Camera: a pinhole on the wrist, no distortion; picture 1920 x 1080 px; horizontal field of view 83.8 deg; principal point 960.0 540.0 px. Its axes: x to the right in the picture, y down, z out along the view. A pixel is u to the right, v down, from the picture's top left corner.
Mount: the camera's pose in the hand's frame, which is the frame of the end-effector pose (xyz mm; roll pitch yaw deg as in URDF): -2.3 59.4 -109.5 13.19 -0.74 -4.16
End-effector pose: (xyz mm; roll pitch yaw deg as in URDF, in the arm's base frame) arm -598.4 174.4 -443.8 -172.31 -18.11 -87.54
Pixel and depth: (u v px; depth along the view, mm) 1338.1 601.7 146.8
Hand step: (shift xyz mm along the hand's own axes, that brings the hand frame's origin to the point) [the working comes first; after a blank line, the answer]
In the camera's frame: 51.9 8.5 146.8

45.7 30.6 36.0
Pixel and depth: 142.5 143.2 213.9
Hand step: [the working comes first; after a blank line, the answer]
In the camera's frame: -163.4 -79.3 213.9

-176.9 -54.3 78.5
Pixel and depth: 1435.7 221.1 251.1
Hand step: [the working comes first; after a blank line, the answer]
In the camera's frame: 111.6 -74.8 251.1

96.7 -78.3 119.3
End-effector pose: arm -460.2 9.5 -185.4 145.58 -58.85 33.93
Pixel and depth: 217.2 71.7 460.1
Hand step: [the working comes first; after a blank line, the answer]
In the camera's frame: -319.4 -201.4 460.1

-347.9 -217.3 288.4
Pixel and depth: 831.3 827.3 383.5
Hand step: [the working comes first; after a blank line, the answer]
In the camera's frame: -46.1 103.0 383.5

-52.5 75.8 286.8
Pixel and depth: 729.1 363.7 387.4
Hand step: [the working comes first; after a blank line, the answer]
In the camera's frame: -83.6 -63.8 387.4

-101.3 -84.3 252.0
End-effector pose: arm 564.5 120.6 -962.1 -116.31 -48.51 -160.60
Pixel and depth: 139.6 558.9 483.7
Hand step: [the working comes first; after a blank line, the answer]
In the camera's frame: -370.9 8.5 483.7

-385.7 -15.0 358.6
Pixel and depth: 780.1 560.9 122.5
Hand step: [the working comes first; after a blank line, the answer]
In the camera's frame: -20.6 2.4 122.5

-26.2 35.5 10.0
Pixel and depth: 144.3 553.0 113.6
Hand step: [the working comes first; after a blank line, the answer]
In the camera's frame: -86.6 1.4 113.6

-91.9 41.3 0.3
